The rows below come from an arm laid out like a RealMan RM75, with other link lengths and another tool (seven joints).
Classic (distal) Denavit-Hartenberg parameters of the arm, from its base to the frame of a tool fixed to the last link. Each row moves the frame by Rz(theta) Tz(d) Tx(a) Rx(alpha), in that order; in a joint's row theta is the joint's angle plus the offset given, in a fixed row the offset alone. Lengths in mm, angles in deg.
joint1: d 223.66  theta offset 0  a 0  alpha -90
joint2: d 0  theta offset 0  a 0  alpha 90
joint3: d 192  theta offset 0  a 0  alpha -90
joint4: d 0  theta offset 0  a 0  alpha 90
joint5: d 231  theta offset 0  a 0  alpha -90
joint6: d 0  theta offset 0  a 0  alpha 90
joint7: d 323.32  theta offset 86.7  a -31.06  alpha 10
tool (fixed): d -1.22  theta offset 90  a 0  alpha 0
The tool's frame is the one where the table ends.
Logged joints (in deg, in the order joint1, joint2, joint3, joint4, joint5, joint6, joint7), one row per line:
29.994 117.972 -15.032 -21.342 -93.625 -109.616 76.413
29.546 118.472 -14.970 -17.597 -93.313 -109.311 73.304
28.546 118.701 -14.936 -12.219 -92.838 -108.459 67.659
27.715 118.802 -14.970 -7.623 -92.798 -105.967 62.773
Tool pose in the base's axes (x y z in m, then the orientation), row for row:
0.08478 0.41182 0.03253 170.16 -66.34 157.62
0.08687 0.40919 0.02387 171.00 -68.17 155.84
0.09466 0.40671 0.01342 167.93 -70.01 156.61
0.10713 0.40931 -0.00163 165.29 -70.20 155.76
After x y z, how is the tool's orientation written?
As angles about the fixed x, y, z axes (roll, pitch, yaw), in degrees.
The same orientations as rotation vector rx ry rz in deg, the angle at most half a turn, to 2 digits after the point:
-28.55 -111.09 -24.20
-29.48 -109.05 -24.66
-30.52 -106.92 -27.22
-33.07 -106.14 -30.31

